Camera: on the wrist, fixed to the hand. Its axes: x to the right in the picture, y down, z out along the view.
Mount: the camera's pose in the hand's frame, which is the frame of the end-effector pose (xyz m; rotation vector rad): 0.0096 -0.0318 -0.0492 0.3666 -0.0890 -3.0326
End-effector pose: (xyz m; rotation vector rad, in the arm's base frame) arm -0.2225 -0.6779 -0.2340 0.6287 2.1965 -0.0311
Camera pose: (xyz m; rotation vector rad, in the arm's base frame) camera -0.2773 -0.6903 -0.2147 -2.5332 0.8540 -1.6465
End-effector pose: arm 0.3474 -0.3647 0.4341 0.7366 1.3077 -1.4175
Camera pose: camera 0.3052 -0.3240 0.4248 1.1244 -0.5634 1.4188
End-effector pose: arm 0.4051 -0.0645 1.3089 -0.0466 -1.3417 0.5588
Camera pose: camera 0.4632 -0.0744 1.3164 1.8976 -0.1037 -1.7670
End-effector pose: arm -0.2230 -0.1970 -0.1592 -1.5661 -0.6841 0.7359
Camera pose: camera -0.1792 -0.2165 -0.1242 0.8659 -1.6629 -1.3178
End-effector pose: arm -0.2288 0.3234 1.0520 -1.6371 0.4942 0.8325
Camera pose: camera -0.1874 0.2846 1.0694 -0.3916 -1.6181 -1.3872
